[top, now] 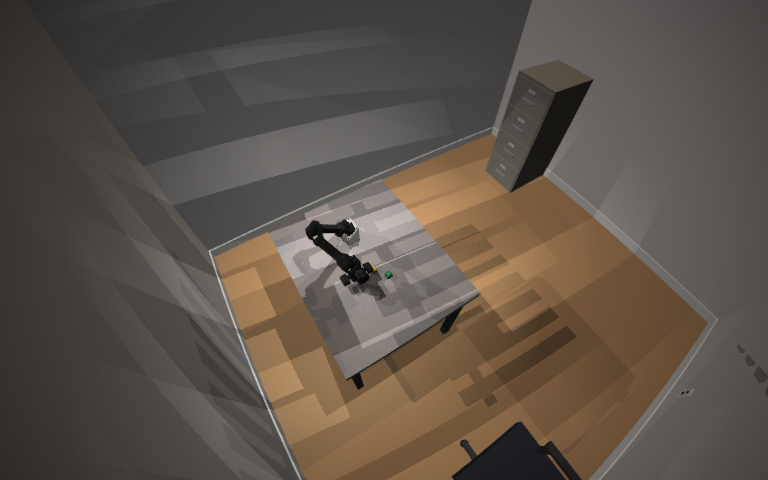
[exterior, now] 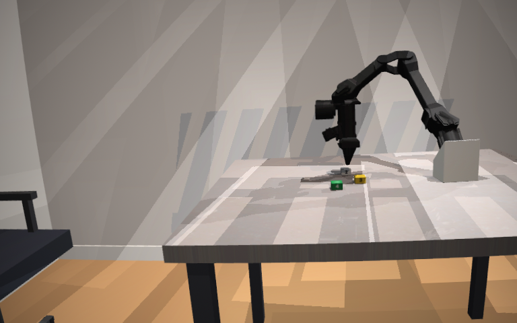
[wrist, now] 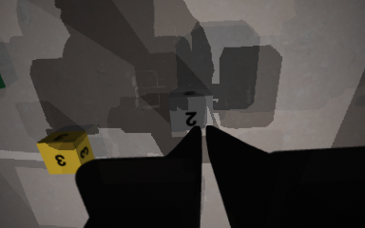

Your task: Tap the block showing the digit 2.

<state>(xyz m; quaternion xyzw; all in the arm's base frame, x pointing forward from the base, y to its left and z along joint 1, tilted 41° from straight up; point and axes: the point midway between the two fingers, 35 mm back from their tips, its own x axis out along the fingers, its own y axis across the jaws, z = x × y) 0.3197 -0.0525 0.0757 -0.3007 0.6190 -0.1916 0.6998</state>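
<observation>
Now: the white block printed 2 20 mm below my gripper tip, 10 mm to the left of it and 10 mm ahead of it. From my gripper tip the other things lie so: green block printed 4 (180 mm to the left, 30 mm ahead, 20 mm below); yellow block printed 3 (120 mm to the left, 40 mm behind, 20 mm below).
</observation>
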